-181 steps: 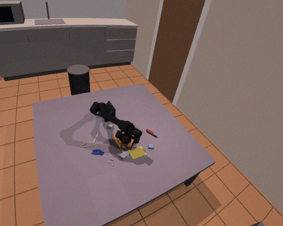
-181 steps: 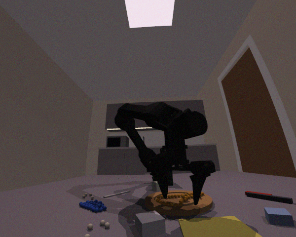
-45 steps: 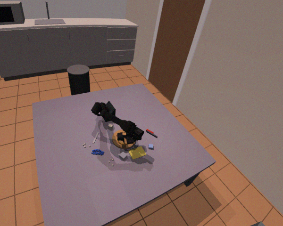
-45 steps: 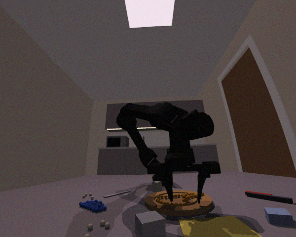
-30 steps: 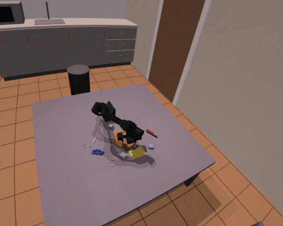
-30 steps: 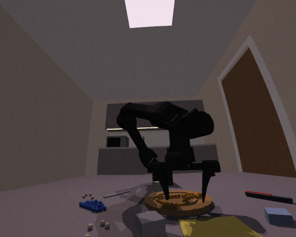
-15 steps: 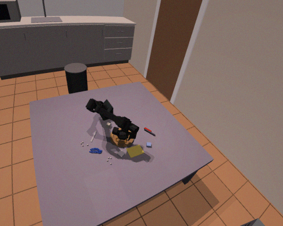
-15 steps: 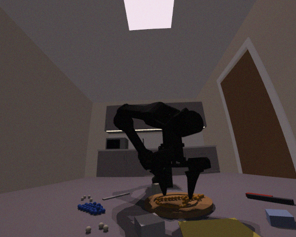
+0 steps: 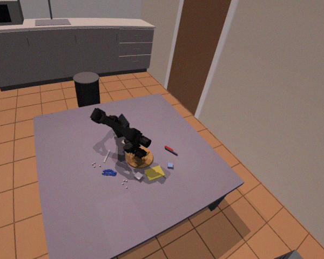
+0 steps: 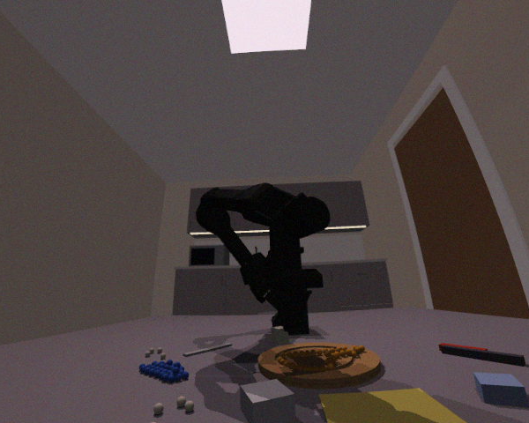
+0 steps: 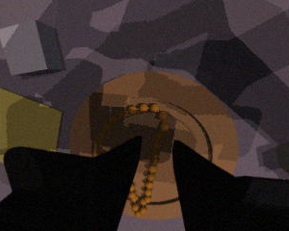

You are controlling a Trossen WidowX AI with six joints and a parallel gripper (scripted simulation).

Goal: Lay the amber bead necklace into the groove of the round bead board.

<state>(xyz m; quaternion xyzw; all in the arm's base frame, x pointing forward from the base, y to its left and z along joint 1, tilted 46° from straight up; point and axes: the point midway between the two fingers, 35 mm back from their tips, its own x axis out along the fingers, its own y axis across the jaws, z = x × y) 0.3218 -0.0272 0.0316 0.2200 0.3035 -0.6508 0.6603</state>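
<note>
Now: the round wooden bead board 40 mm to the left of my gripper tip and 40 mm below it. Also, from my gripper tip: grey block (150 mm ahead, 50 mm to the right, 40 mm below); yellow pad (170 mm ahead, 70 mm to the left, 50 mm below); thin rod (160 mm to the right, 120 mm behind, 50 mm below).
</note>
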